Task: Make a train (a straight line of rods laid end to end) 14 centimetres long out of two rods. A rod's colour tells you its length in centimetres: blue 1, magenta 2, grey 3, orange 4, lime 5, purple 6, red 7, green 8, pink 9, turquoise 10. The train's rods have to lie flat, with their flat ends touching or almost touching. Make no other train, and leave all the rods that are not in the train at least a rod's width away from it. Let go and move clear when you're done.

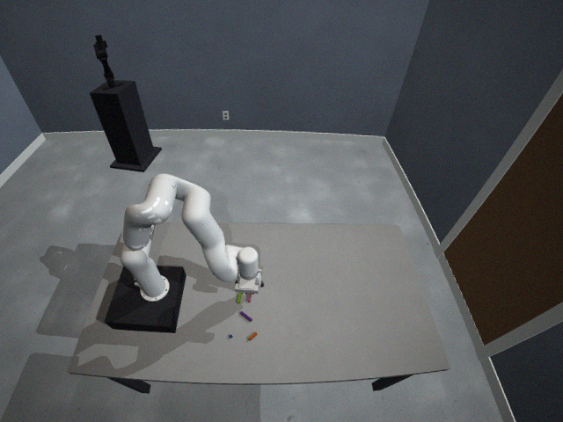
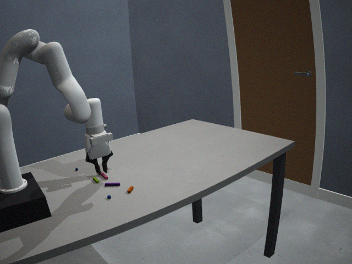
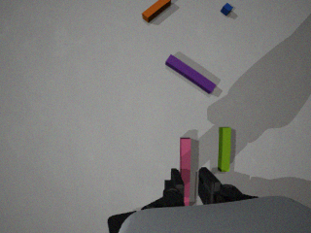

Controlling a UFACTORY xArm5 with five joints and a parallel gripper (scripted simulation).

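Right now the pink rod is 3 cm below my hand. Round my hand: lime rod (4 cm to the right, 4 cm behind, 3 cm below); then orange rod (20 cm to the right, 5 cm ahead, 3 cm below); then purple rod (12 cm to the right, 3 cm below, 1 cm ahead).
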